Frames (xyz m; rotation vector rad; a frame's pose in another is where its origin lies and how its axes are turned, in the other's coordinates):
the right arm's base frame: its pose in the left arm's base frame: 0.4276 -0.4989 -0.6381 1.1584 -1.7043 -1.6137
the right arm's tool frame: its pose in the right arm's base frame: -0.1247 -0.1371 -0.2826 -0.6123 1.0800 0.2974
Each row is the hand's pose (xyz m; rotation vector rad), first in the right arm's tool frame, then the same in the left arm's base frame.
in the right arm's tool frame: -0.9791 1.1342 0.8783 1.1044 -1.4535 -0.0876
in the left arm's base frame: -0.0595 0.0999 0.6922 1.2234 -2.4513 -1.3948
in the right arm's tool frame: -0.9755 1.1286 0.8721 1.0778 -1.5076 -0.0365
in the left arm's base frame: -0.0547 0.0987 0.6846 1.1321 -2.5014 -1.3715
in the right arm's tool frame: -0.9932 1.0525 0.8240 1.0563 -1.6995 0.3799
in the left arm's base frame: -0.0525 0.1217 0.5958 0.7461 -2.7842 -0.9866
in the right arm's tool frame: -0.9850 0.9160 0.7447 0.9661 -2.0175 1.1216
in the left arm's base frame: -0.0329 0.1257 0.4390 -0.0133 -3.0814 -0.2771
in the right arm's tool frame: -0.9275 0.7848 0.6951 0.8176 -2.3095 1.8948
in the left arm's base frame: -0.0084 0.0743 0.2984 0.7904 2.8841 -0.4470
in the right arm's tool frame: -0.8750 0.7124 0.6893 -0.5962 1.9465 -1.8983
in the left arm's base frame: -0.0006 0.0179 0.2293 1.1228 2.4975 -0.8264
